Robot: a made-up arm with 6 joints.
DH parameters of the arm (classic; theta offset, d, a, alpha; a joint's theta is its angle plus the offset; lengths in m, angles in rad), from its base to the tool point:
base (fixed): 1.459 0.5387 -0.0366 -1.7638
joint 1: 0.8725 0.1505 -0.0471 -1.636
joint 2: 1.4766 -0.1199 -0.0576 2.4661
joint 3: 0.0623 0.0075 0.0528 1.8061
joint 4: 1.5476 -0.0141 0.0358 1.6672
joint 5: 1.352 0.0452 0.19 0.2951
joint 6: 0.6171 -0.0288 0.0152 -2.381
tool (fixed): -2.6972 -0.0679 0 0
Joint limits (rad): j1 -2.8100..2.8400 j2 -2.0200..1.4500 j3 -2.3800..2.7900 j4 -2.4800..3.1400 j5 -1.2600..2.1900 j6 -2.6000..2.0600
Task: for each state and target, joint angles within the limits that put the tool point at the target. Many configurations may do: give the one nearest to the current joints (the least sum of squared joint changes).
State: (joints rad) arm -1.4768 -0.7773 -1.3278 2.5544 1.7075 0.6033
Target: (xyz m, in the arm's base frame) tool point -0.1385 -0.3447 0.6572
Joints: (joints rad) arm -1.9137 -0.7048 -1.0479 1.8804 1.8612 0.5740
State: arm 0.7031 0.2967 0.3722 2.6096 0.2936 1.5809
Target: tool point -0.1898 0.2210 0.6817
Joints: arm 0.7366 0.3870 0.5690 2.7368 0.1885 1.7399
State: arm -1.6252 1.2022 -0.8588 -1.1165 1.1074 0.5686
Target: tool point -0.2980 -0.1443 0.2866
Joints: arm -2.2551 0.5097 -0.5383 -0.8245 0.7274 0.5512
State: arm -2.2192 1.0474 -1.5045 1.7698 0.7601 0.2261
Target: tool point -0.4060 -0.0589 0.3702
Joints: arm -2.5896 0.0892 -1.3106 2.3288 0.1925 -0.0924
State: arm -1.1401 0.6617 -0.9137 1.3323 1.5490 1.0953
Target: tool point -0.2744 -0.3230 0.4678
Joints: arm -1.6133 0.8650 -0.9629 0.9040 1.4882 1.0498
